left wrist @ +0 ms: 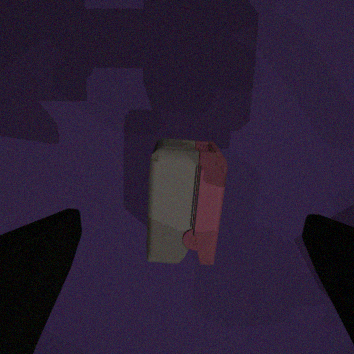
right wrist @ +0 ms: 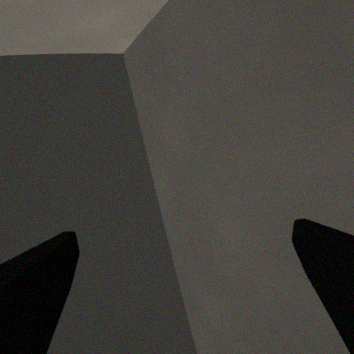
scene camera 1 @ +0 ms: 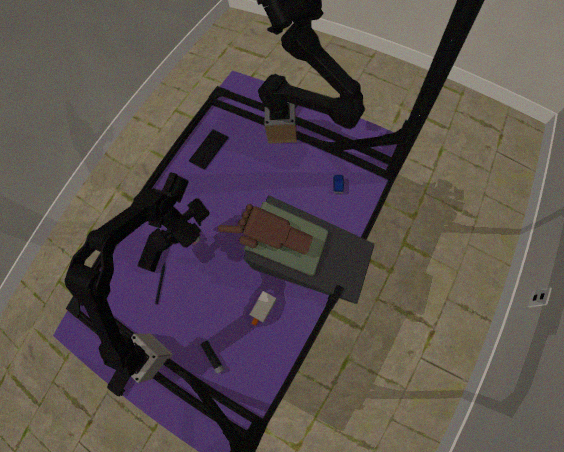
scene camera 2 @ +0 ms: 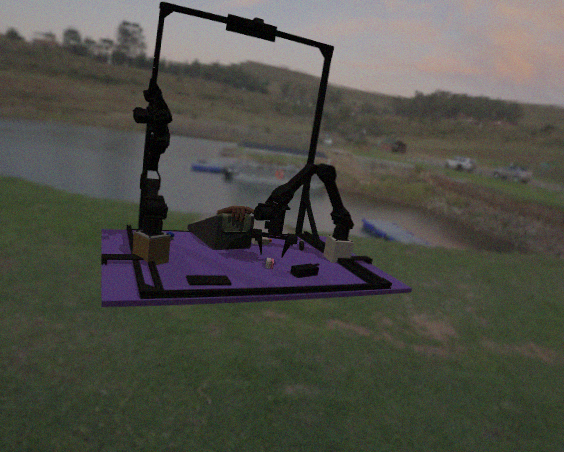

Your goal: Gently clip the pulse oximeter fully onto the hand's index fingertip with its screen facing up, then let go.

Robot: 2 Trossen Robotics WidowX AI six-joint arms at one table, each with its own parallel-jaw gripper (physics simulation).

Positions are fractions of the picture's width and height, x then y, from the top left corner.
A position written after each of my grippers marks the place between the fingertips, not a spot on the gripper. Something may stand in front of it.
My right gripper (scene camera 2: 0.27,0.19) is open, with nothing in its grasp. Also in view: my left gripper (scene camera 1: 0.33,0.52), a pulse oximeter (left wrist: 0.53,0.52) and a grey block (scene camera 1: 0.61,0.57).
My left gripper shows as well in the left wrist view (left wrist: 0.55,0.63). My right gripper shows as well in the right wrist view (right wrist: 0.53,0.67). The grey block also shows in scene camera 2 (scene camera 2: 0.37,0.51). The right wrist view does not show the pulse oximeter: it is out of frame.
